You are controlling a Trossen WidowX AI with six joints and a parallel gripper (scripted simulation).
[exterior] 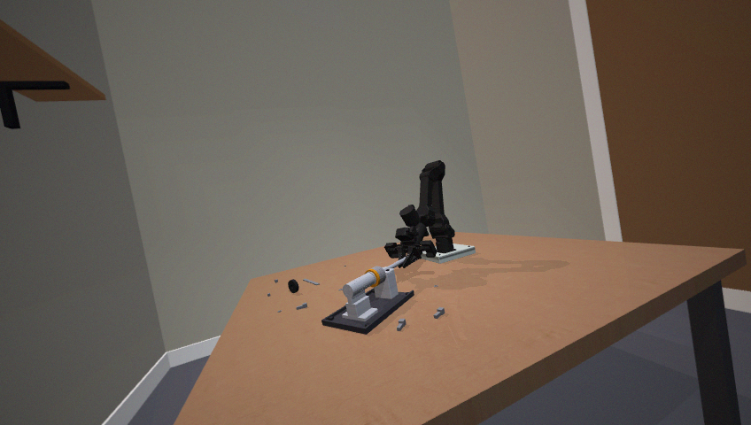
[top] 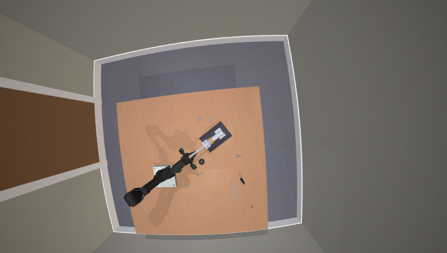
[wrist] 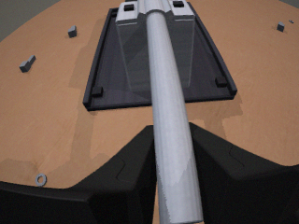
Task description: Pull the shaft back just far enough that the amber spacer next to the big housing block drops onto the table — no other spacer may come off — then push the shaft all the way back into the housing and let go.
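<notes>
Right now the grey steel shaft is 5 cm ahead of my gripper tip, 3 cm to the left of it and 2 cm above it. Round my gripper tip: black disc 35 cm ahead, 28 cm to the right, 4 cm below; amber spacer 13 cm ahead, 9 cm to the left, 2 cm above; thin grey strip 27 cm ahead, 38 cm to the right, 6 cm below.
</notes>
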